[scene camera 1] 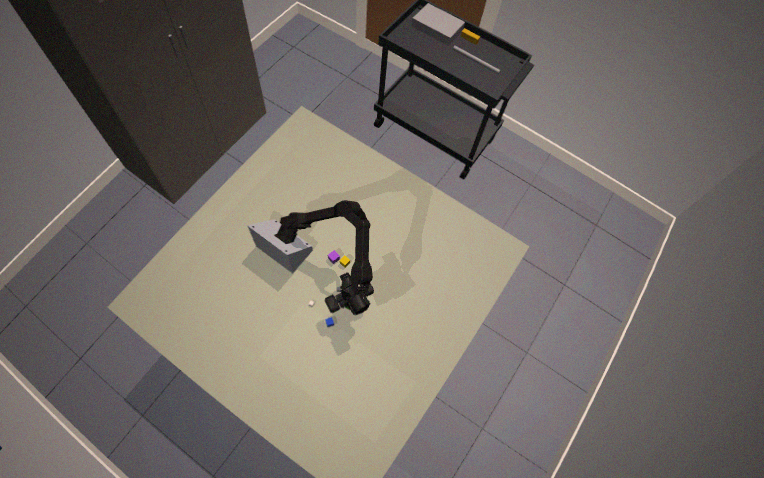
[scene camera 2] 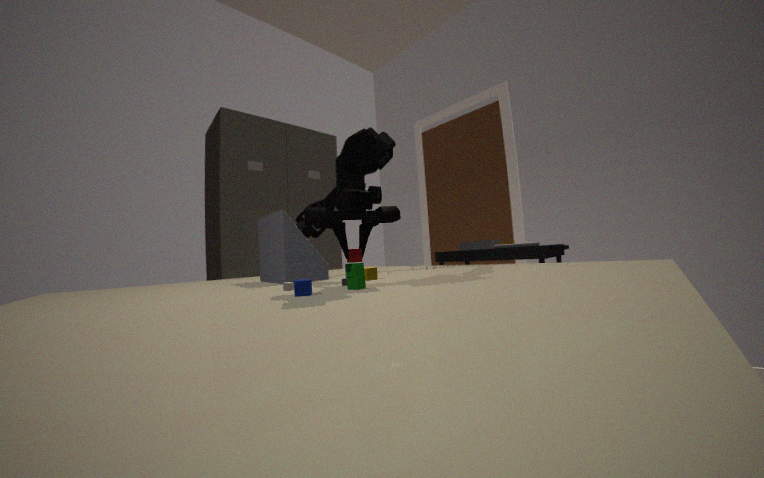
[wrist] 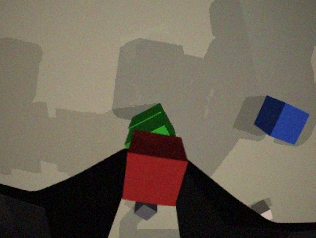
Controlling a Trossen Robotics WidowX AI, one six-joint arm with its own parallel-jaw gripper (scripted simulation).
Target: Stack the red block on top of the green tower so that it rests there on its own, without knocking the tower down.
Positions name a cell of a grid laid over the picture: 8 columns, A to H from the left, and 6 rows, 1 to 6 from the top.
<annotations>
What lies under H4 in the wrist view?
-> A blue block.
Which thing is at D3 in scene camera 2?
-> The gripper.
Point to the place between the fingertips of the gripper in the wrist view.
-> D5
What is the gripper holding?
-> A red block.
</annotations>
